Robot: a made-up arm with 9 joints. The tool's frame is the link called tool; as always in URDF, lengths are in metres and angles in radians. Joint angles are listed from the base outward. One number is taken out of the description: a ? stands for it. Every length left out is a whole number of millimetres.
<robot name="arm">
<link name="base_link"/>
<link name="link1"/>
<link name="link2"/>
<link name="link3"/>
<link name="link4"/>
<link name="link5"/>
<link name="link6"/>
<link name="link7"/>
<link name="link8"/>
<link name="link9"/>
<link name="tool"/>
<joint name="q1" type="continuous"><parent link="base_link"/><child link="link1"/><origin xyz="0 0 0.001" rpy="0 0 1.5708"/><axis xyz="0 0 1"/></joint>
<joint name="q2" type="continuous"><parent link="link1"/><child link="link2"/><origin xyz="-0.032 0.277 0" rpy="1.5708 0 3.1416"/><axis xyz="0 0 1"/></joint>
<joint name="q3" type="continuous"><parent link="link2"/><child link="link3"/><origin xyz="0.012 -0.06 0" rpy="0 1.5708 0"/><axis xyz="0 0 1"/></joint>
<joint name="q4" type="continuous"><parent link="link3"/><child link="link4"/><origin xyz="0.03 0.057 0" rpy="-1.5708 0 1.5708"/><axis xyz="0 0 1"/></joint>
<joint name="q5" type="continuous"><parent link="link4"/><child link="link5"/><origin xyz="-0.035 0.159 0" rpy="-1.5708 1.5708 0"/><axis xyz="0 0 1"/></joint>
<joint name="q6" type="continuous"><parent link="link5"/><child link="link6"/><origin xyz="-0.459 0.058 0" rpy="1.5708 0 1.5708"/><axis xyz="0 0 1"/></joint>
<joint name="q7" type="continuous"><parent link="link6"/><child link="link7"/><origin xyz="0.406 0.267 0" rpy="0 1.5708 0"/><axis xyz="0 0 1"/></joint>
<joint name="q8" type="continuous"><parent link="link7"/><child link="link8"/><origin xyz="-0.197 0.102 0" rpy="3.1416 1.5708 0"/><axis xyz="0 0 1"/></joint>
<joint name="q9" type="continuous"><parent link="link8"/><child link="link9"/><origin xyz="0.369 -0.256 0" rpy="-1.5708 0 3.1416"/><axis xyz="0 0 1"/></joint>
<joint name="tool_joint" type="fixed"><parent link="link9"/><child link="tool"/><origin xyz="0.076 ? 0" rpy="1.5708 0 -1.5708"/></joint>
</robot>
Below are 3 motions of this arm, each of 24 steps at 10 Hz.
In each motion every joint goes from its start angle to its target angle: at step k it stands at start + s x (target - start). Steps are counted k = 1, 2, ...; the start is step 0. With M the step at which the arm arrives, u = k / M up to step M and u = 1 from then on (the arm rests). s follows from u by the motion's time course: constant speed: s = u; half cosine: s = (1 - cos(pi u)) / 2; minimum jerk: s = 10 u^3 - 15 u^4 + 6 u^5.
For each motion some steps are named. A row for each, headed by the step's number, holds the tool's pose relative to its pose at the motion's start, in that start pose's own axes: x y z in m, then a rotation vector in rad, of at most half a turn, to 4 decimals.
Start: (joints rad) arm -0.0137 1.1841 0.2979 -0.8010 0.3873 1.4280 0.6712 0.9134 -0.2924
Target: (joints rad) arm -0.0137 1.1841 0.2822 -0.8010 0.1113 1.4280 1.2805 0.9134 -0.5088
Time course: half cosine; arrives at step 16
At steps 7, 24:
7: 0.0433 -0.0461 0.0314 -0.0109 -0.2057 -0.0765
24: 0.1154 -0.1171 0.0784 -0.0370 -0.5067 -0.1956

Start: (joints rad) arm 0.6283 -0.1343 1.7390 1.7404 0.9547 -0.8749 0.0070 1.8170 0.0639
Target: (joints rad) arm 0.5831 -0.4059 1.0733 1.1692 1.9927 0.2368 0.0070 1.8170 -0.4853
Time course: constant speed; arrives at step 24
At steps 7, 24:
7: -0.0690 0.0703 0.0803 0.2025 0.2023 -0.2283
24: -0.0653 0.4278 0.2863 0.0191 0.2648 -1.2652

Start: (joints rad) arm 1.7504 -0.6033 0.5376 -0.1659 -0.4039 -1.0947 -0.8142 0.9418 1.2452
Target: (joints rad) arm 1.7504 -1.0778 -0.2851 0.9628 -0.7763 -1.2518 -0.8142 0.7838 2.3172
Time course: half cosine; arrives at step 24
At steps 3, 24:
3: 0.0081 -0.0049 -0.0001 0.0098 0.0704 -0.0292
24: 0.1688 -0.1710 -0.2770 -0.1428 1.5439 -0.8485

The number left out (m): 0.108
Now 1 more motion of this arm.
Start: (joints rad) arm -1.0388 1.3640 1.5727 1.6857 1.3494 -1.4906 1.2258 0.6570 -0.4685
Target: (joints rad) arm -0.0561 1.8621 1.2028 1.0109 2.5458 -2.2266 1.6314 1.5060 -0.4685
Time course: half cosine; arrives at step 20
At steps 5, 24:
5: 0.0263 -0.0745 0.0376 0.2269 0.0091 -0.0480
24: 0.1037 -0.3789 -0.1726 1.6202 -0.2704 -0.2898

